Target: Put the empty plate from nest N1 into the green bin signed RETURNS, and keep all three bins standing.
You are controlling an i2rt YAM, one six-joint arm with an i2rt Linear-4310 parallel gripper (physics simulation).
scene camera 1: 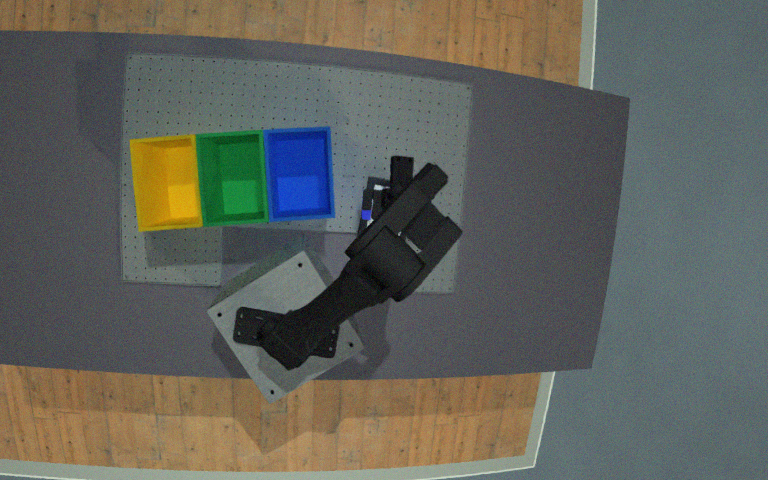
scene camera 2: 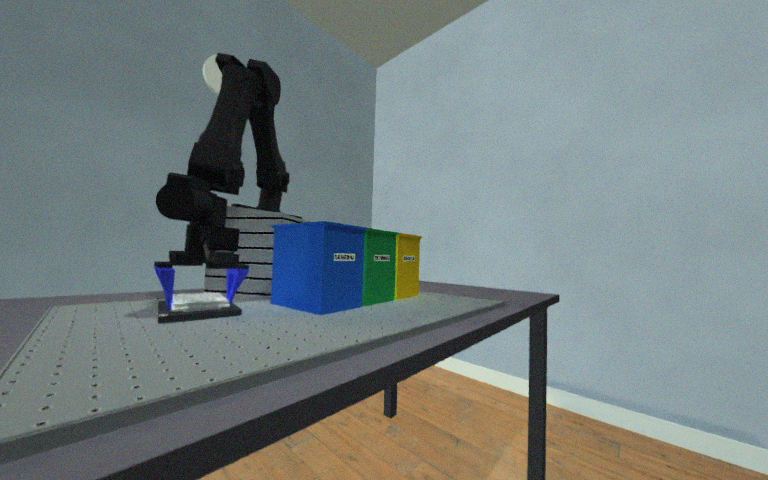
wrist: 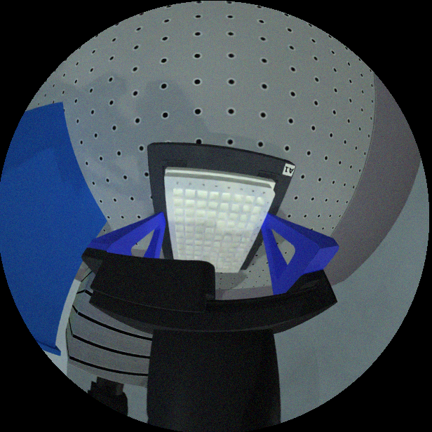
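Pixels of known places: gripper, fingertip midpoint: (scene camera 2: 200,306); arm's base at its link origin: (scene camera 1: 286,332) (scene camera 2: 267,214).
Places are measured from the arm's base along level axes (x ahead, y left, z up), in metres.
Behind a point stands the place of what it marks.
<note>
A white plate (wrist: 217,225) (scene camera 2: 199,298) {x 0.267, y -0.193, z -0.208 m} with a grid of pale wells sits in a dark nest (wrist: 156,172) (scene camera 2: 199,313) {x 0.331, y -0.198, z -0.224 m}. The nest's small corner tag looks like "A1"; no N1 sign is readable. My gripper (wrist: 212,216) (scene camera 2: 199,304) {x 0.269, y -0.190, z -0.222 m} is open, with its blue fingertips low on either side of the plate. Whether they touch it cannot be told. In scene camera 1 the arm covers most of the plate and nest. The green bin (scene camera 1: 233,161) {x 0.303, y 0.191, z -0.232 m} (scene camera 2: 378,277) {x 0.355, y 0.164, z -0.171 m} stands upright between the blue bin (scene camera 1: 300,152) {x 0.354, y 0.040, z -0.232 m} (scene camera 2: 317,271) {x 0.386, y -0.013, z -0.152 m} (wrist: 40,200) and yellow bin (scene camera 1: 164,169) {x 0.256, y 0.347, z -0.220 m} (scene camera 2: 407,277) {x 0.322, y 0.297, z -0.177 m}. Bin labels are too blurred to read.
The bins and nest stand on a perforated grey board (scene camera 1: 226,90) {x 0.464, y 0.240, z -0.234 m} (scene camera 2: 113,362) {x 0.494, y -0.288, z -0.235 m} (wrist: 215,70). The blue bin is nearest the gripper, on the left in the wrist view. The arm rises from a grey pedestal block (scene camera 1: 266,379) {x -0.103, y 0.025, z 0.008 m} beside the board.
</note>
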